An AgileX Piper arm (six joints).
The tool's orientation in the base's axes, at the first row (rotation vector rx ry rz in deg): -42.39, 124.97, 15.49
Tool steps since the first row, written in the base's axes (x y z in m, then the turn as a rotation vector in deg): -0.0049, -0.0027, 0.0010, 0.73, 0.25, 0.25; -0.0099, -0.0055, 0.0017, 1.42, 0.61, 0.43; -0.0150, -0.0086, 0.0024, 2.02, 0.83, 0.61; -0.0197, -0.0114, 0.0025, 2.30, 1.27, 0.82
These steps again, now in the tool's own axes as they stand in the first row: 0.0029, 0.0007, -0.0049, -0.66, -0.24, 0.40; 0.0061, 0.0013, -0.0096, -1.30, -0.37, 0.86; 0.0094, 0.0018, -0.0146, -1.83, -0.55, 1.21; 0.0129, 0.0023, -0.0188, -2.32, -0.37, 1.43
